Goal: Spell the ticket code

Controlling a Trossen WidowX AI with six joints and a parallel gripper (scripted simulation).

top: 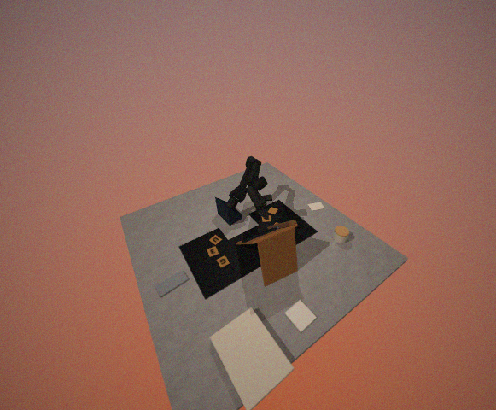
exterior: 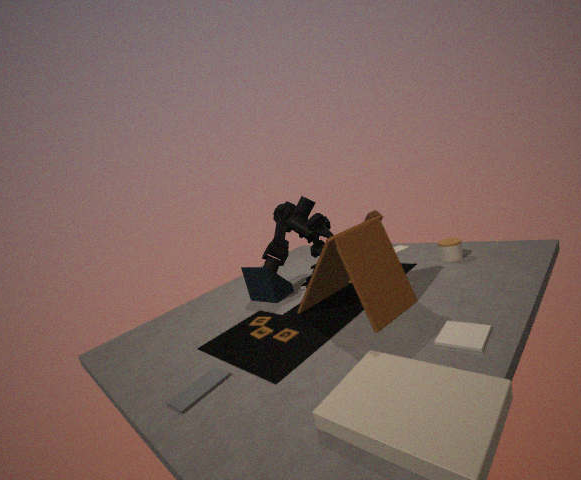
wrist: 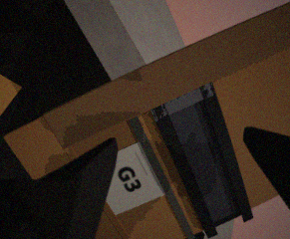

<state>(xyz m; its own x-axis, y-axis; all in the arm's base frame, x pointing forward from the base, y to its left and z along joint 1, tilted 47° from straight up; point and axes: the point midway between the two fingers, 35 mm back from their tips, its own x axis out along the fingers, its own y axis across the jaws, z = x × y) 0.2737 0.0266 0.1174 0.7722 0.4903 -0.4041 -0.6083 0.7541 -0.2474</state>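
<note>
Right now the white ticket is 90 mm below my gripper tip and 60 mm to the right of it. Round my gripper tip: lidded cream jar: 380 mm to the left, 220 mm ahead, 140 mm below; then white pad: 450 mm ahead, 170 mm below, 120 mm to the right; then black mat: 180 mm below, 90 mm to the right, 90 mm behind.
</note>
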